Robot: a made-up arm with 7 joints. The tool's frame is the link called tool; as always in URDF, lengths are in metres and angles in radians.
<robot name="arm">
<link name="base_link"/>
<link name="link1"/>
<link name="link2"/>
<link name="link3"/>
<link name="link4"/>
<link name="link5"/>
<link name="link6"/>
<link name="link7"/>
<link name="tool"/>
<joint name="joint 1" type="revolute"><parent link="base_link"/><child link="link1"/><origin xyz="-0.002 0.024 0.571"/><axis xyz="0 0 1"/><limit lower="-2.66" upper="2.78"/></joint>
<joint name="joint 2" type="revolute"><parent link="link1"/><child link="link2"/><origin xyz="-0.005 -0.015 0.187"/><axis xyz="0 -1 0"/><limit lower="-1.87" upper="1.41"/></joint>
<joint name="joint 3" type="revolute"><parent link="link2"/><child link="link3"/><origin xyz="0.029 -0.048 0.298"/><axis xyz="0 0 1"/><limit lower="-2.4" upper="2.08"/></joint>
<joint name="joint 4" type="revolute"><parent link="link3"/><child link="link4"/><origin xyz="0.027 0.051 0.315"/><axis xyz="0 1 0"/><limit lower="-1.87" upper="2.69"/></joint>
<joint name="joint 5" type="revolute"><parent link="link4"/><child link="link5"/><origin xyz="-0.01 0.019 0.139"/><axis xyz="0 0 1"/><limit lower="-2.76" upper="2.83"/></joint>
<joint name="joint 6" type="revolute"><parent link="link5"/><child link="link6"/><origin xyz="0.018 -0.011 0.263"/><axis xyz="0 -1 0"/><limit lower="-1" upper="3.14"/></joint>
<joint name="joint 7" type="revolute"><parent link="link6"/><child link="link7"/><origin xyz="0.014 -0.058 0.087"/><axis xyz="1 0 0"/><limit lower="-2.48" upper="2.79"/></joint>
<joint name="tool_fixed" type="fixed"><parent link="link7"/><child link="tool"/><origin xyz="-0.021 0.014 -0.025" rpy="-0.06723 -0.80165 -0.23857"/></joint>
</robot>
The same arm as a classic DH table. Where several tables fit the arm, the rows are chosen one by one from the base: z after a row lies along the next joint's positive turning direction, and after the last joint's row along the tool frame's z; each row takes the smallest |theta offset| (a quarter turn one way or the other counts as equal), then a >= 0, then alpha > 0; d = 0 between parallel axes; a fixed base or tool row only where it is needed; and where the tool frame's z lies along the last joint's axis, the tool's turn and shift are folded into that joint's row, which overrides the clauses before.
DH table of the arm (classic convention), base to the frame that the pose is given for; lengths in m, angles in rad. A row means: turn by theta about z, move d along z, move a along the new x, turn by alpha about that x. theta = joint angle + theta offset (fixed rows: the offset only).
base (fixed): a -0.0241; alpha 0; d 0; theta offset -1.4877
joint 1: a -0.005; alpha 1.5708; d 0.758; theta offset 1.4877
joint 2: a 0.029; alpha -1.5708; d 0.063; theta offset 0
joint 3: a 0.027; alpha -1.5708; d 0.613; theta offset 0
joint 4: a -0.01; alpha 1.5708; d 0.07; theta offset 0
joint 5: a 0.018; alpha 1.5708; d 0.402; theta offset 0
joint 6: a 0.087; alpha 1.5708; d 0.069; theta offset 1.5708
joint 7: a -0.0213; alpha 2.3195; d -0.0248; theta offset 1.2447
tool (fixed): a 0; alpha 0; d -0.0262; theta offset 1.1746
Joint limits (rad, base to tool): -2.66..2.78 -1.87..1.41 -2.4..2.08 -1.87..2.69 -2.76..2.83 -1..3.14 -2.48..2.79

